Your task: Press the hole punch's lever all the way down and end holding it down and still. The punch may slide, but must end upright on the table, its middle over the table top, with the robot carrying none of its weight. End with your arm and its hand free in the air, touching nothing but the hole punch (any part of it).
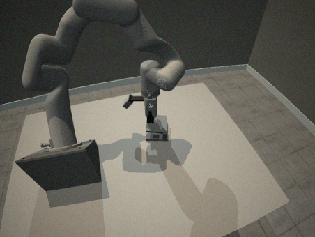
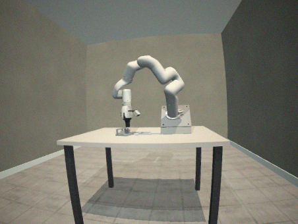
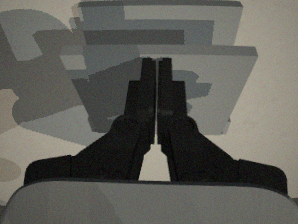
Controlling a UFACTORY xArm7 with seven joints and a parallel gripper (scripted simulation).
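My gripper is now 3 cm short of the hole punch, 2 cm to the left of it and 5 cm above it. From my hand the other things lie so: hole punch lever (3 cm ahead, 1 cm to the right, 4 cm below).
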